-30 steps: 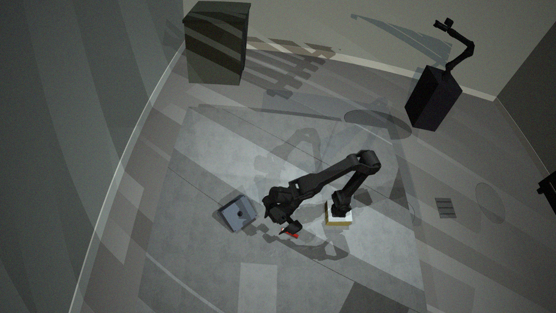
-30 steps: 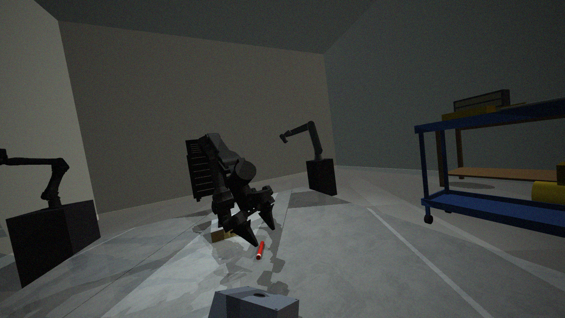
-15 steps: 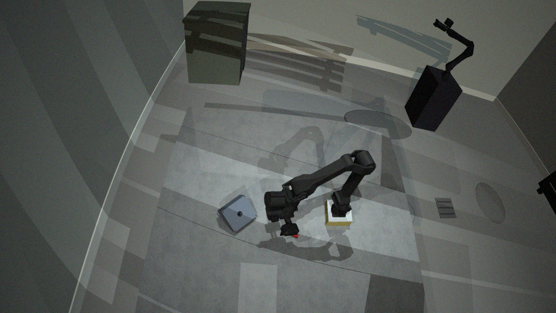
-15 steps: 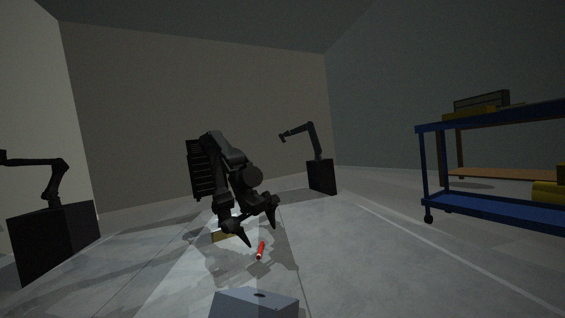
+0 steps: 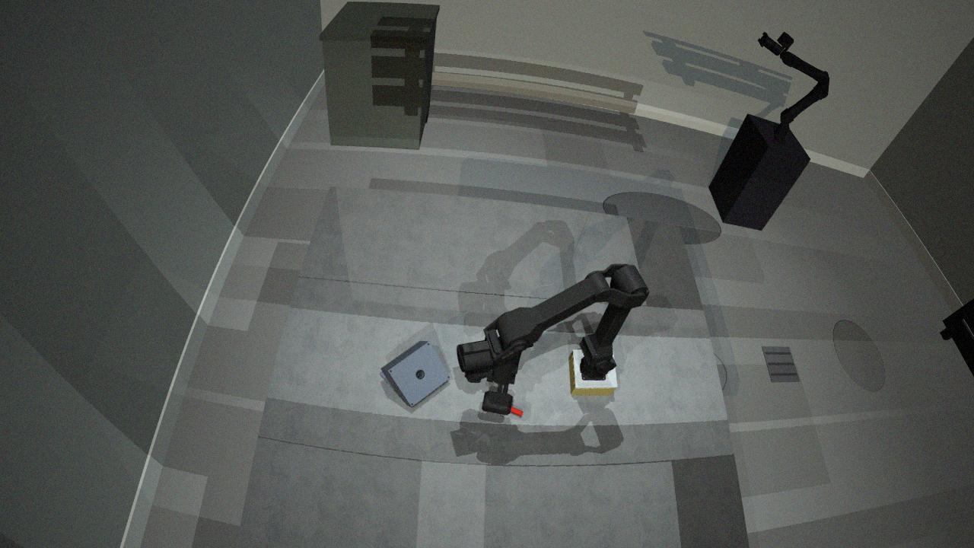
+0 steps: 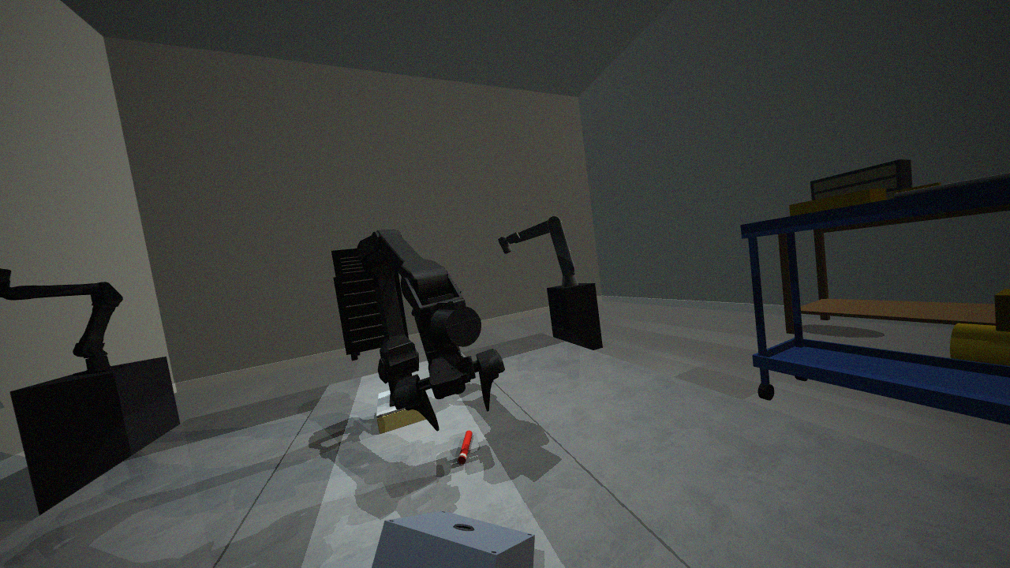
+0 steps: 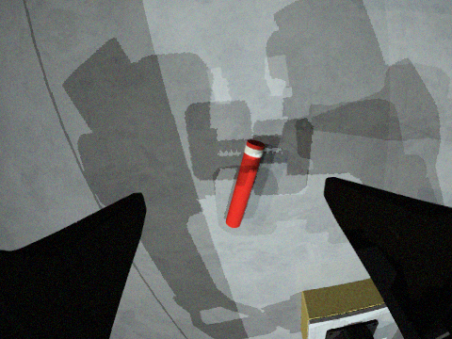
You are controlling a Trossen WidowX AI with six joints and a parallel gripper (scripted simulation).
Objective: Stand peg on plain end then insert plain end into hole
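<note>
The red peg lies 2 cm behind my gripper tip and 7 cm below it. From my gripper tip the other things lie so: sloped panel (20 cm ahead, 6 cm to the right, 4 cm below).
</note>
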